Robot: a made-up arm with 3 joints. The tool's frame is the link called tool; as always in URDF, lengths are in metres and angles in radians.
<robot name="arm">
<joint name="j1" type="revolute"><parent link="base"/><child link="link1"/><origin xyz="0.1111 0.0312 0.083" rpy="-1.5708 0 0"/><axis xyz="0 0 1"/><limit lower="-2.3" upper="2.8" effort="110" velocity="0.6"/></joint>
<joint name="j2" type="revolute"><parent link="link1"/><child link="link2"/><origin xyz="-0.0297 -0.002 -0.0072" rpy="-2.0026 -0.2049 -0.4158"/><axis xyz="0 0 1"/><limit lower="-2.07" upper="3.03" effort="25" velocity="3"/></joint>
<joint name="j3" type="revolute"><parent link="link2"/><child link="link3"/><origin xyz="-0.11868 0.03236 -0.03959" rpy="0.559 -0.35 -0.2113"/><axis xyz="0 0 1"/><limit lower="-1.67" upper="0.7" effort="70" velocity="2.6"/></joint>
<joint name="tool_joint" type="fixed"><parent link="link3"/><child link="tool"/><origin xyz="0.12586 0.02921 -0.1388" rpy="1.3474 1.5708 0"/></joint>
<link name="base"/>
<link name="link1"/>
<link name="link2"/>
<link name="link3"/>
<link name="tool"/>
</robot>
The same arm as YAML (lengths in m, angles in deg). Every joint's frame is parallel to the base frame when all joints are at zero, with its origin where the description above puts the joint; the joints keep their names.
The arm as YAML. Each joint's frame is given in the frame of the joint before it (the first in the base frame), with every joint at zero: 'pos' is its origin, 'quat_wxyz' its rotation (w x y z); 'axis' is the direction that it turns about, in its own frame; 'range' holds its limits. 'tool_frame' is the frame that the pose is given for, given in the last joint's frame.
length_unit: m
angle_unit: deg
joints:
  - joint: j1
    pos: [0.1111, 0.0312, 0.083]
    quat_wxyz: [1.0, 0.0, 0.0, 0.0]
    axis: "+y"
    range: [-131.78, 160.43]
  - joint: j2
    pos: [-0.0297, -0.0072, 0.002]
    quat_wxyz: [1.0, 0.0, 0.0, 0.0]
    axis: [0.444712, -0.409811, -0.796421]
    range: [-118.6, 173.61]
  - joint: j3
    pos: [-0.1239, -0.0367, -0.0006]
    quat_wxyz: [1.0, 0.0, 0.0, 0.0]
    axis: [0.0, 0.0001, -1.0]
    range: [-95.68, 40.11]
tool_frame:
  pos: [0.1292, -0.0006, 0.1388]
  quat_wxyz: [0.500031, -0.499974, -0.499981, -0.500013]

